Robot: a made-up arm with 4 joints. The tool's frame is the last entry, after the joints. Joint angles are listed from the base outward. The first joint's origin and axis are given. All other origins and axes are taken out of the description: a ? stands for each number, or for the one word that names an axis. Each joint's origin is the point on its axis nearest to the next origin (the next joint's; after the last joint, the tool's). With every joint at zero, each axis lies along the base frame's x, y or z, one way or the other. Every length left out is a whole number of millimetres.
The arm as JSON. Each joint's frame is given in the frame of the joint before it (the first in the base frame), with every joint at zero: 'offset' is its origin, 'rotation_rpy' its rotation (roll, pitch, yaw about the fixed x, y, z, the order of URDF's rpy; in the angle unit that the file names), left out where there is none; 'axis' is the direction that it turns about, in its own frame. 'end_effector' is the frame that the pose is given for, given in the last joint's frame.
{
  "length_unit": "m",
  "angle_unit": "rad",
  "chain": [
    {
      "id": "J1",
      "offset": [
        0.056,
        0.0,
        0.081
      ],
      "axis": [
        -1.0,
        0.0,
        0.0
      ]
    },
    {
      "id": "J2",
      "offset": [
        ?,
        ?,
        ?
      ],
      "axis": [
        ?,
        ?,
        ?
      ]
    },
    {
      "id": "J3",
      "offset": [
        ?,
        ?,
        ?
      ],
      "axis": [
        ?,
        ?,
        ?
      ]
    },
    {
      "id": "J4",
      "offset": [
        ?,
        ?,
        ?
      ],
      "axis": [
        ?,
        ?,
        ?
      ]
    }
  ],
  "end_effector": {
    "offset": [
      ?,
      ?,
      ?
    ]
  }
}
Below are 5 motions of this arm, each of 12 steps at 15 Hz.
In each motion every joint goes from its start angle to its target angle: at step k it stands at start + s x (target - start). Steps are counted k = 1, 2, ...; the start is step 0. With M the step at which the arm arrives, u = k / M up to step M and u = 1 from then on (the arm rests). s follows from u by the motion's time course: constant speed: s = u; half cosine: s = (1 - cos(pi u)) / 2; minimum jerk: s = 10 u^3 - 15 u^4 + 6 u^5.
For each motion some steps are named. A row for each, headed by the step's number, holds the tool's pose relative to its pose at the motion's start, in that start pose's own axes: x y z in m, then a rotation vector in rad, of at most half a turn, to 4 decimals.
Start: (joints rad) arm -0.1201 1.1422 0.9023 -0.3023
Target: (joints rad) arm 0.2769 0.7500 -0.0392 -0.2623
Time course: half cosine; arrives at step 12
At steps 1, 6, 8, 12:
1: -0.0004 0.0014 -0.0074 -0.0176 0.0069 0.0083
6: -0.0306 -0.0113 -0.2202 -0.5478 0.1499 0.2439
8: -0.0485 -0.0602 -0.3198 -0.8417 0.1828 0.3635
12: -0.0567 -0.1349 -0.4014 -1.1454 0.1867 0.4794

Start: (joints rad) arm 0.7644 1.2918 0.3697 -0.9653
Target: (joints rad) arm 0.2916 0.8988 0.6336 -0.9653
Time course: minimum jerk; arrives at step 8
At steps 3, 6, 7, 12:
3: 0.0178 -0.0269 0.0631 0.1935 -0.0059 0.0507
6: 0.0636 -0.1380 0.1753 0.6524 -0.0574 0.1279
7: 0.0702 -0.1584 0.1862 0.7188 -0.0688 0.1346
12: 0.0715 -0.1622 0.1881 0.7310 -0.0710 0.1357

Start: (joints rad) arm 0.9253 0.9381 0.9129 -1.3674
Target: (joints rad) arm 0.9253 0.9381 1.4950 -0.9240
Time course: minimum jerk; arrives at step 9
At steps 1, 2, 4, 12:
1: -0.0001 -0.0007 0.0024 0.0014 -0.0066 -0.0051
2: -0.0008 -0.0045 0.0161 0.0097 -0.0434 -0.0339
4: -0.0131 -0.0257 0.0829 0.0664 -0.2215 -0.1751
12: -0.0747 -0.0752 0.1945 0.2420 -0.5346 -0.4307

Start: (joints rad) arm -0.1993 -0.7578 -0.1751 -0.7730
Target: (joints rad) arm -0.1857 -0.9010 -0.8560 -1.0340
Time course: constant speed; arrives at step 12
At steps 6, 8, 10, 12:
6: -0.0116 0.0181 -0.1317 -0.2458 0.2437 0.1986
8: -0.0223 0.0152 -0.1748 -0.3248 0.3287 0.2621
10: -0.0358 0.0078 -0.2165 -0.4024 0.4158 0.3236
12: -0.0517 -0.0043 -0.2561 -0.4786 0.5049 0.3826

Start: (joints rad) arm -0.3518 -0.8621 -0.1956 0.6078
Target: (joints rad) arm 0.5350 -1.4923 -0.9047 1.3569
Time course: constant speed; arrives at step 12
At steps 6, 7, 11, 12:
6: -0.0192 -0.0039 -0.2271 -0.5756 -0.2422 0.0698
7: -0.0241 -0.0160 -0.2606 -0.6460 -0.2956 0.0969
11: -0.0475 -0.0875 -0.3767 -0.8374 -0.5156 0.2491
12: -0.0541 -0.1103 -0.4008 -0.8614 -0.5671 0.2962

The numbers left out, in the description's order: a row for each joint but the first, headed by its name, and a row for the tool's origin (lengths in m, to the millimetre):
J2: xyz 0.0 0.302 -0.001, axis 0.0 0.0 -1.0
J3: xyz 0.012 -0.326 0.0, axis 1.0 0.0 0.0
J4: xyz 0.0 0.239 0.072, axis 0.0 0.0 -1.0
tool: xyz 0.109 0.082 0.0

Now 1 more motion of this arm.
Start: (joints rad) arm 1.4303 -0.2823 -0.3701 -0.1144
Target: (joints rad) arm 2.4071 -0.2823 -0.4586 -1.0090
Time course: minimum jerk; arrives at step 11
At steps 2, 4, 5, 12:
2: -0.0038 0.0076 -0.0164 -0.0442 0.0175 0.0446
4: -0.0286 0.0306 -0.0974 -0.2426 0.1234 0.2543
5: -0.0540 0.0332 -0.1589 -0.3789 0.2276 0.4083
12: -0.1836 -0.0572 -0.3379 -0.7643 0.7894 0.9171

